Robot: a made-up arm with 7 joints. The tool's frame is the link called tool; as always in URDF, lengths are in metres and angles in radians.
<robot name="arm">
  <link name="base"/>
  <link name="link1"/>
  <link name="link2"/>
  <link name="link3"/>
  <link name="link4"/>
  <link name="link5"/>
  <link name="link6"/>
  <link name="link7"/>
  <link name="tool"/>
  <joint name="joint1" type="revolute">
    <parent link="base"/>
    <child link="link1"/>
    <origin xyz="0 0 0.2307" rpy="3.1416 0 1.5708"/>
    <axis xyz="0 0 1"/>
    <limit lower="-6.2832" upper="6.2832" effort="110" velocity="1.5"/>
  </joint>
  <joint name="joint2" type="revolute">
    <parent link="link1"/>
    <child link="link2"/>
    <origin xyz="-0.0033 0 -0.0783" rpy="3.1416 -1.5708 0"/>
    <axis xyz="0 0 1"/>
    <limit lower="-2.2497" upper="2.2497" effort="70" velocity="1.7"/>
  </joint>
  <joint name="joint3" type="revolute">
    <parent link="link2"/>
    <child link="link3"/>
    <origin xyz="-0.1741 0 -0.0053" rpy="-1.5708 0 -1.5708"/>
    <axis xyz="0 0 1"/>
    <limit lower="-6.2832" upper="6.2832" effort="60" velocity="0.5"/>
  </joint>
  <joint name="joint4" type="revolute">
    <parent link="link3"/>
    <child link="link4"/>
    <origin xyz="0 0.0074 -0.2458" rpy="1.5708 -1.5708 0"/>
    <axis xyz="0 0 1"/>
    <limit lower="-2.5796" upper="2.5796" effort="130" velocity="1.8"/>
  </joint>
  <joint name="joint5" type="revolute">
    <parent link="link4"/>
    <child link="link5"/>
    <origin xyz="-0.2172 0 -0.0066" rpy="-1.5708 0 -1.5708"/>
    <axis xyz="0 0 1"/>
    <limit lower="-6.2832" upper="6.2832" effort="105" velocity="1.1"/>
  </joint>
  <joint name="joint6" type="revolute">
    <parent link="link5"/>
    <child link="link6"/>
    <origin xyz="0 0.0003 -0.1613" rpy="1.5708 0 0"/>
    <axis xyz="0 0 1"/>
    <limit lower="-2.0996" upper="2.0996" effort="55" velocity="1.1"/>
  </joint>
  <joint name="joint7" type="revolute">
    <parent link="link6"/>
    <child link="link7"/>
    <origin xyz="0 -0.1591 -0.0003" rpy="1.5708 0 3.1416"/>
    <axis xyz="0 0 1"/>
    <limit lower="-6.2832" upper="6.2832" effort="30" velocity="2.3"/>
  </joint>
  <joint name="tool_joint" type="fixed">
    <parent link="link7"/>
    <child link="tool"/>
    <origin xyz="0 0 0" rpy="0 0 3.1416"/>
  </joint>
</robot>
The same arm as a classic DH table. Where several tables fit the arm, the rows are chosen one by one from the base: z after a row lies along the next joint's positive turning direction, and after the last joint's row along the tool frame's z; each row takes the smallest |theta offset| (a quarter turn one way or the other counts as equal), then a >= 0, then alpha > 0; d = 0 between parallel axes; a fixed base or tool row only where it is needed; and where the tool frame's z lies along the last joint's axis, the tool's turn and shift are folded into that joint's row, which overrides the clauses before.
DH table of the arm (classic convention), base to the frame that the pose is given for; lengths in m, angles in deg. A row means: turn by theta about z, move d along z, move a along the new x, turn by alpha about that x. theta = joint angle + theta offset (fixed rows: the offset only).
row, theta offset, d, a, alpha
base (fixed), 0.00, 0.0000, 0.0000, 180.00
joint1, 0.00, -0.3090, 0.0000, 90.00
joint2, 0.00, -0.0086, 0.0000, -90.00
joint3, 0.00, -0.4199, 0.0000, 90.00
joint4, 0.00, -0.0140, 0.0000, -90.00
joint5, 0.00, -0.3785, 0.0000, 90.00
joint6, 0.00, -0.0006, 0.0000, -90.00
joint7, 0.00, -0.1591, 0.0000, 0.00
Joint limits (deg, base to tool): -360.00..360.00 -128.90..128.90 -360.00..360.00 -147.80..147.80 -360.00..360.00 -120.30..120.30 -360.00..360.00

